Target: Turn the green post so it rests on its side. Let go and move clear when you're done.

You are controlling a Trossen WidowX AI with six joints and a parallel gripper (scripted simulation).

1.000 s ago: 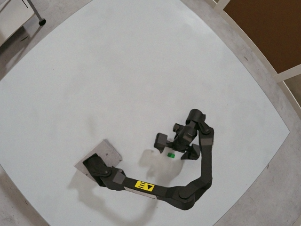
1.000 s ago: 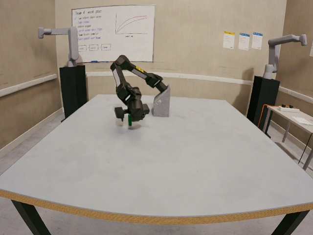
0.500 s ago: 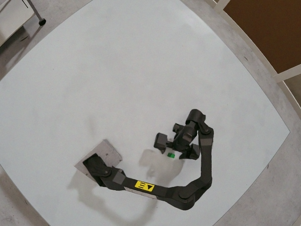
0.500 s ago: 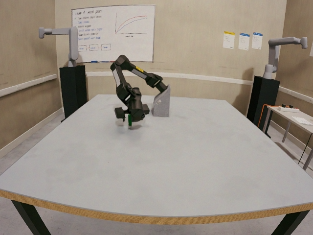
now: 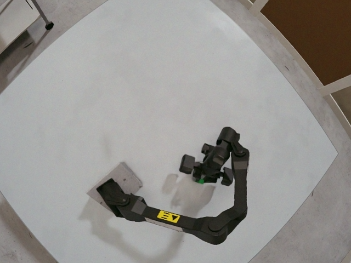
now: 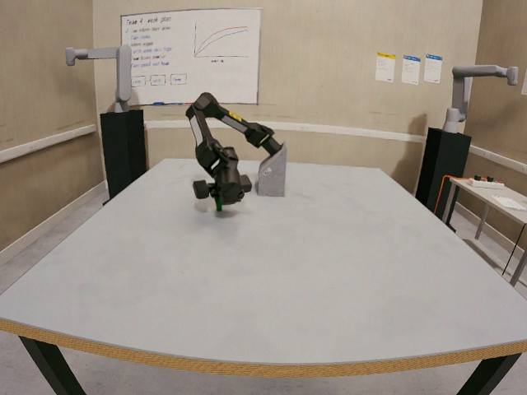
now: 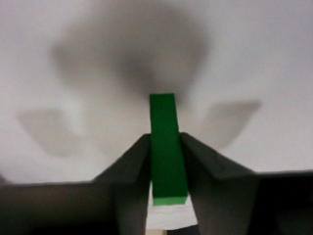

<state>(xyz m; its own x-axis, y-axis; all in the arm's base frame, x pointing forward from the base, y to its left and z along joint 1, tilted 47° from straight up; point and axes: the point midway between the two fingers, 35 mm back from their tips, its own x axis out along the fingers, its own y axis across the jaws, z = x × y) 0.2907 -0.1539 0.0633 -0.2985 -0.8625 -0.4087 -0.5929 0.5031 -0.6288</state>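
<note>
The green post is 10 mm behind my hand, 10 mm to the right of it and 30 mm below it.
</note>
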